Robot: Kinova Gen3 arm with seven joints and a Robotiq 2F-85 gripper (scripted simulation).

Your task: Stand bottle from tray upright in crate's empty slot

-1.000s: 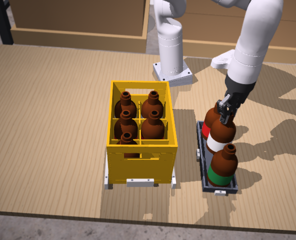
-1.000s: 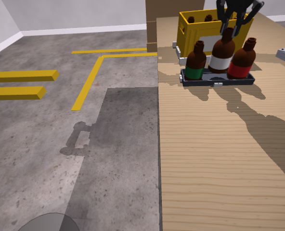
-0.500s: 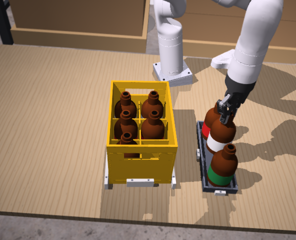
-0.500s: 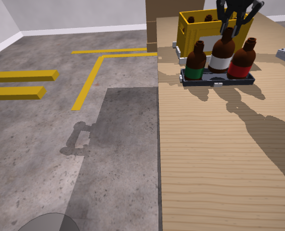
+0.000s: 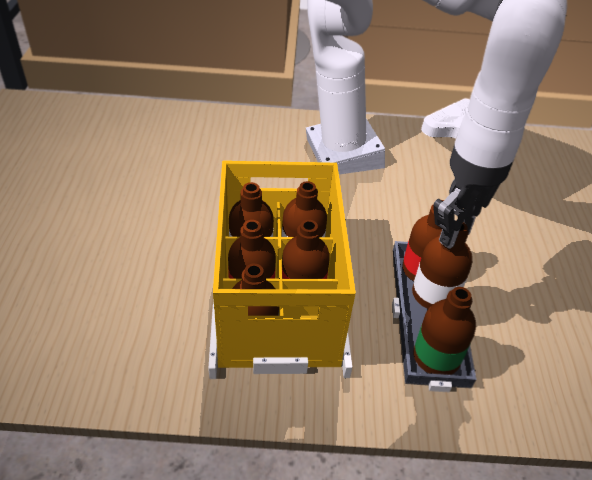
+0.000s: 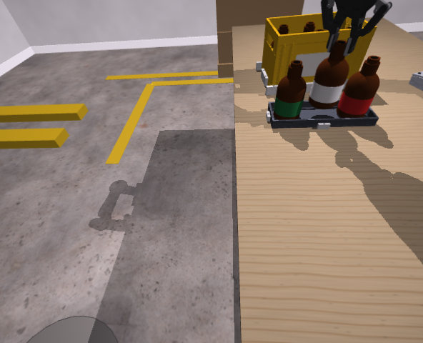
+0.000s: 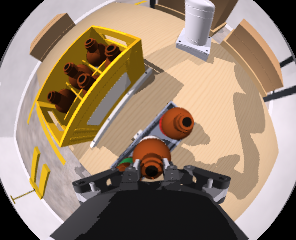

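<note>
The red-labelled bottle lies 11 cm below my hand, 9 cm behind it and 1 cm to the left of it. Also, from my hand: green-banded bottle: 11 cm below, 9 cm ahead, 1 cm to the right; then tray: 18 cm below; then yellow crate: 25 cm to the right, 11 cm below, 4 cm behind.
</note>
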